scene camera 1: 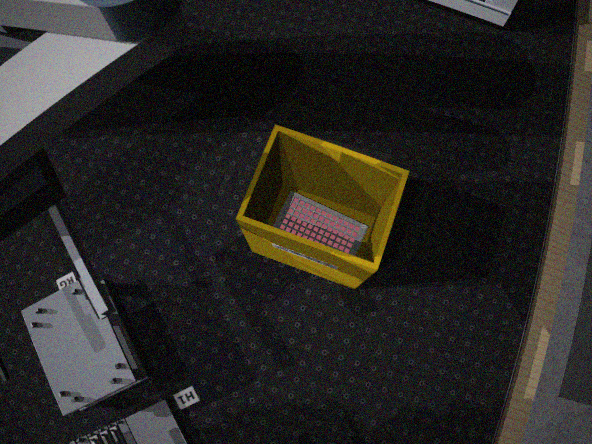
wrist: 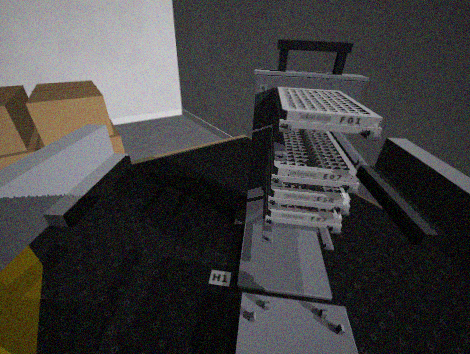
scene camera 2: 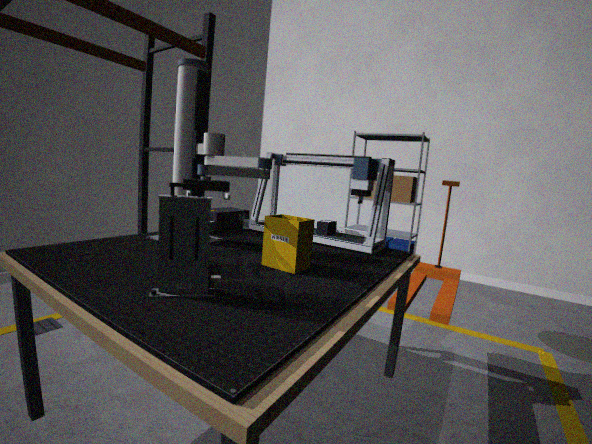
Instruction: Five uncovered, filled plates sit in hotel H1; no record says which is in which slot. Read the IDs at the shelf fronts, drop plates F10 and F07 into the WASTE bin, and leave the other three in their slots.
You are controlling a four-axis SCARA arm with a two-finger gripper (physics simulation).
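Places are measured from the arm's base along level axes (x up, y left, z back), in metres.
Where they show: gripper, fingertip midpoint: (scene camera 1: pixel 49 350) (wrist: pixel 243 150) (scene camera 2: pixel 209 196).
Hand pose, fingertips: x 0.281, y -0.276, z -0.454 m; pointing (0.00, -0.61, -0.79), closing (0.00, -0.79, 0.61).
Each offset is from my fingertips to the top centre of the thing. "spot": to the spot under its first point.
The yellow WASTE bin @(dz -0.193, dx -0.069, dy +0.250 m) (scene camera 1: pixel 350 272) (scene camera 2: pixel 279 257) (wrist: pixel 22 300) holds a plate with pink wells @(dz -0.194, dx -0.248, dy +0.246 m) (scene camera 1: pixel 325 220) flat at its bottom; its ID is not visible. In the wrist view, hotel H1 @(spot: dz -0.048, dx -0.261, dy -0.134 m) (wrist: pixel 282 267) holds a stack of white plates. The top plate @(dz -0.068, dx -0.002, dy -0.153 m) (wrist: pixel 320 102) reads F01, the plate below it @(dz -0.068, dx -0.059, dy -0.153 m) (wrist: pixel 300 171) reads E07, the third plate @(dz -0.068, dx -0.087, dy -0.153 m) (wrist: pixel 300 197) looks like E10 but is blurred, and the lowest plate @(dz -0.068, dx -0.115, dy -0.153 m) (wrist: pixel 300 218) looks like F07. My gripper (wrist: pixel 243 150) (scene camera 2: pixel 200 193) is open and empty, its fingers on either side of the view of the stack, short of it.
A low grey stand (scene camera 1: pixel 80 345) (wrist: pixel 295 325) with pegs, labelled RG, is in front of the hotel. An H1 tag @(dz -0.093, dx -0.268, dy -0.043 m) (scene camera 1: pixel 186 397) (wrist: pixel 220 277) lies beside the hotel. A gantry frame (scene camera 2: pixel 320 160) stands behind the bin. Cardboard boxes (wrist: pixel 67 117) stand beyond the table.
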